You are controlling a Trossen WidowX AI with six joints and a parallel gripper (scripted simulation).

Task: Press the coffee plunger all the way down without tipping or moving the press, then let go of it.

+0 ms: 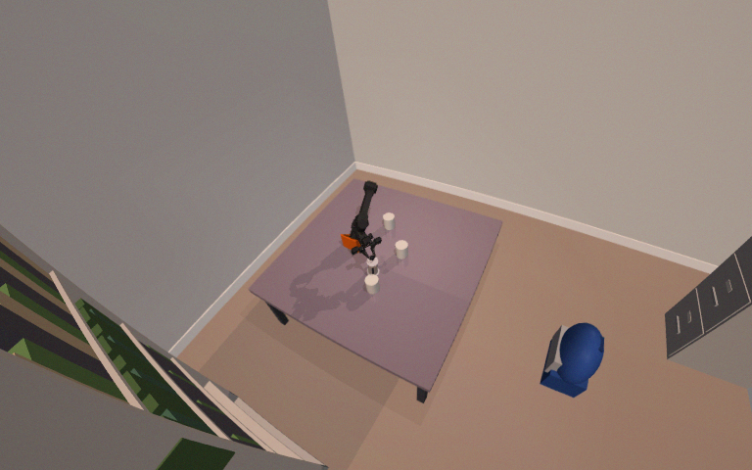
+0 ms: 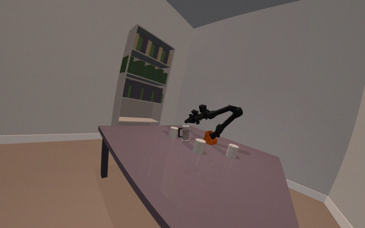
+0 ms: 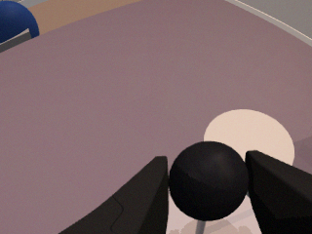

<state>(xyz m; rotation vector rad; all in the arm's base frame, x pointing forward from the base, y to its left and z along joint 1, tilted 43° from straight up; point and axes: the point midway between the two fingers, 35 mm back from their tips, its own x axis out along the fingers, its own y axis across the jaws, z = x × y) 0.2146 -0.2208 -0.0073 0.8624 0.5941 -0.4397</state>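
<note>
Right now the coffee press is 90 mm below my gripper tip and 10 mm behind it.
</note>
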